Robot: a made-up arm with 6 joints. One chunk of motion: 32 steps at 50 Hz.
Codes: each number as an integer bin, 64 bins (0 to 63) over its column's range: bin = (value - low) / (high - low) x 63, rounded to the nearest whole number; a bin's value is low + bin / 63 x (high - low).
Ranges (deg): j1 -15..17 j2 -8..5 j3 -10..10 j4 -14..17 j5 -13..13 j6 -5..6
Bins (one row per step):
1: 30 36 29 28 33 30
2: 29 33 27 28 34 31
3: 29 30 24 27 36 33
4: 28 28 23 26 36 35
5: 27 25 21 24 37 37
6: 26 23 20 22 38 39
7: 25 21 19 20 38 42
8: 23 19 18 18 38 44
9: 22 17 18 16 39 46
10: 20 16 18 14 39 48
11: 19 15 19 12 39 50
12: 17 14 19 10 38 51
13: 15 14 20 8 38 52
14: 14 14 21 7 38 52
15: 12 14 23 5 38 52
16: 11 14 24 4 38 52
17: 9 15 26 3 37 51
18: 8 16 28 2 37 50
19: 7 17 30 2 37 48
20: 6 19 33 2 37 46
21: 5 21 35 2 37 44
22: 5 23 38 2 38 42
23: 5 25 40 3 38 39
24: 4 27 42 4 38 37
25: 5 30 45 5 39 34
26: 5 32 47 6 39 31
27: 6 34 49 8 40 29
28: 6 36 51 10 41 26
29: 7 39 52 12 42 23
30: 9 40 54 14 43 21
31: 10 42 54 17 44 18
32: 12 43 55 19 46 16
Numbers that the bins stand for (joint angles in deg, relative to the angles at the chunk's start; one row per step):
1: 0.24 -0.57 -0.79 -0.22 0.62 0.24
2: -0.27 -1.19 -1.43 -0.22 1.03 0.41
3: -0.27 -1.81 -2.38 -0.71 1.86 0.76
4: -0.78 -2.22 -2.70 -1.21 1.86 1.11
5: -1.29 -2.84 -3.33 -2.19 2.27 1.46
6: -1.79 -3.25 -3.65 -3.17 2.68 1.81
7: -2.30 -3.67 -3.97 -4.16 2.68 2.33
8: -3.32 -4.08 -4.29 -5.14 2.68 2.68
9: -3.83 -4.49 -4.29 -6.13 3.10 3.03
10: -4.84 -4.70 -4.29 -7.11 3.10 3.38
11: -5.35 -4.90 -3.97 -8.10 3.10 3.73
12: -6.37 -5.11 -3.97 -9.08 2.68 3.90
13: -7.38 -5.11 -3.65 -10.06 2.68 4.08
14: -7.89 -5.11 -3.33 -10.56 2.68 4.08
15: -8.90 -5.11 -2.70 -11.54 2.68 4.08
16: -9.41 -5.11 -2.38 -12.03 2.68 4.08
17: -10.43 -4.90 -1.75 -12.52 2.27 3.90
18: -10.94 -4.70 -1.11 -13.02 2.27 3.73
19: -11.44 -4.49 -0.48 -13.02 2.27 3.38
20: -11.95 -4.08 0.48 -13.02 2.27 3.03
21: -12.46 -3.67 1.11 -13.02 2.27 2.68
22: -12.46 -3.25 2.06 -13.02 2.68 2.33
23: -12.46 -2.84 2.70 -12.52 2.68 1.81
24: -12.97 -2.43 3.33 -12.03 2.68 1.46
25: -12.46 -1.81 4.29 -11.54 3.10 0.94
26: -12.46 -1.40 4.92 -11.05 3.10 0.41
27: -11.95 -0.98 5.56 -10.06 3.51 0.06
28: -11.95 -0.57 6.19 -9.08 3.92 -0.46
29: -11.44 0.05 6.51 -8.10 4.33 -0.98
30: -10.43 0.25 7.14 -7.11 4.75 -1.33
31: -9.92 0.67 7.14 -5.63 5.16 -1.86
32: -8.90 0.87 7.46 -4.65 5.98 -2.21

